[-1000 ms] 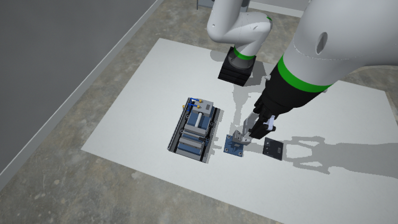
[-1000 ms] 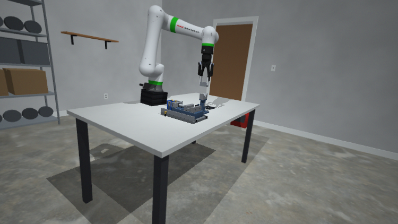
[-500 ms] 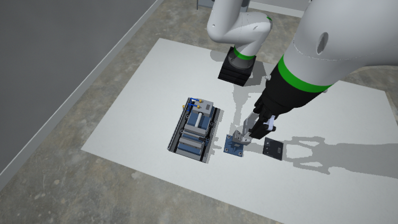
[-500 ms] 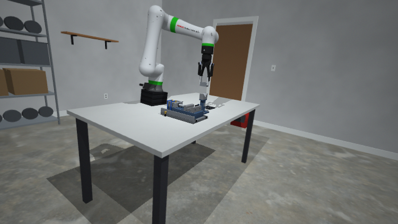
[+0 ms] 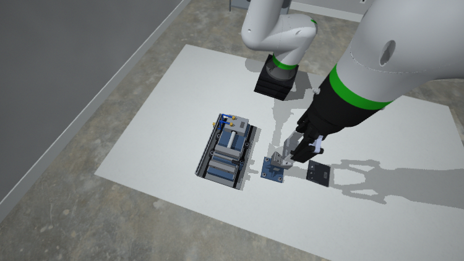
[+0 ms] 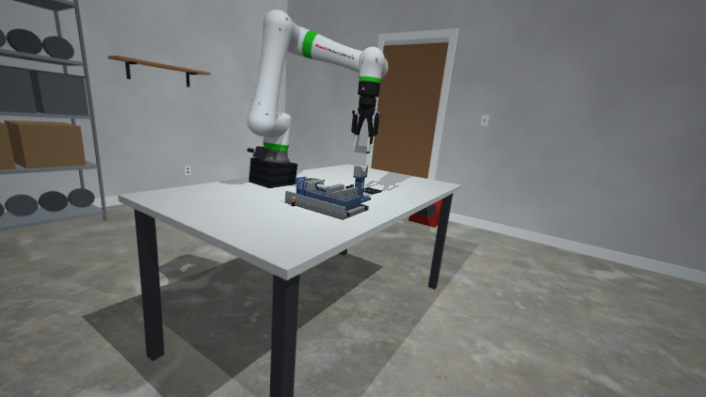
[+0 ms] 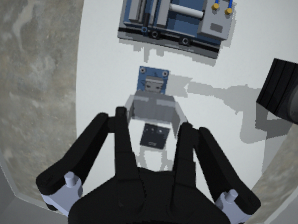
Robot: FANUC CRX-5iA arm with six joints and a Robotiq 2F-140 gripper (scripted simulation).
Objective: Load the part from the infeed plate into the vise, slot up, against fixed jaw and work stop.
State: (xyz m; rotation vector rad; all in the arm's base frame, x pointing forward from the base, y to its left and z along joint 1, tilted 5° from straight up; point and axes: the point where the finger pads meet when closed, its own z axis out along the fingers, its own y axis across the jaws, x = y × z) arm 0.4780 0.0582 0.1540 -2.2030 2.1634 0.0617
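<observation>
My hand is 30 mm above the part. Round my hand: air cylinder rod (200 mm to the right, 180 mm below, 50 mm behind); vise (220 mm below, 200 mm to the right, 30 mm behind); air cylinder (200 mm to the right, 180 mm below, 120 mm behind).
</observation>
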